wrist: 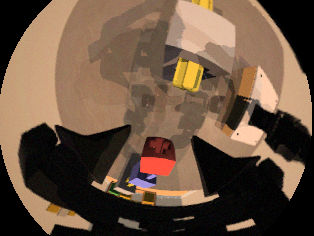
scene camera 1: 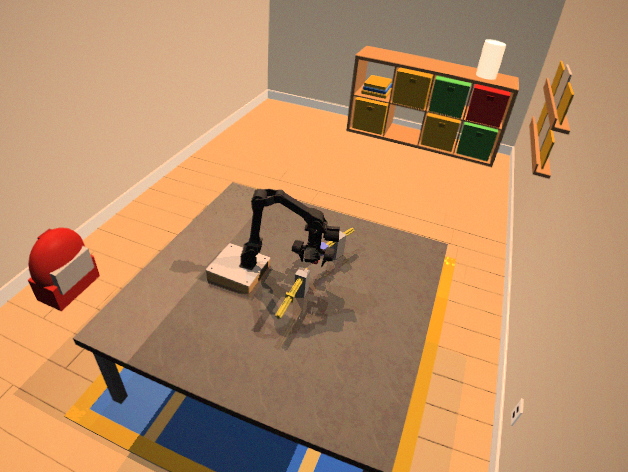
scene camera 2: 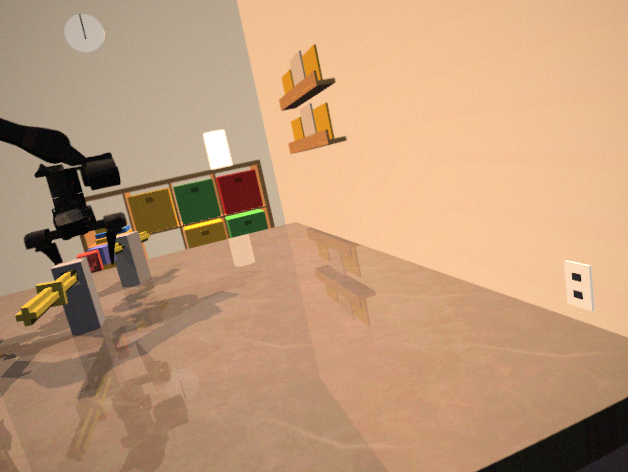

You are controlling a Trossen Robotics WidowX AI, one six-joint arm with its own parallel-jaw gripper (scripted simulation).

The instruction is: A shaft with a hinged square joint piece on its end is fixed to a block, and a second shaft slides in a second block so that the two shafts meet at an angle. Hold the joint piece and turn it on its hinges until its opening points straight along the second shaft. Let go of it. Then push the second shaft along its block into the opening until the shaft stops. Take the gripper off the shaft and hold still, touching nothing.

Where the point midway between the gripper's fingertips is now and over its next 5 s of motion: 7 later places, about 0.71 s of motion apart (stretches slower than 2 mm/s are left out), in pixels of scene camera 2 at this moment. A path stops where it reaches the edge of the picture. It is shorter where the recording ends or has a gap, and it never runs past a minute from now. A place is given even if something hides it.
The gripper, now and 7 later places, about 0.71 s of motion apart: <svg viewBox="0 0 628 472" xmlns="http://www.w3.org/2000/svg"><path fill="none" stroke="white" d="M89 270L93 277L94 281L89 272L86 245L74 213L70 210L70 226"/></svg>
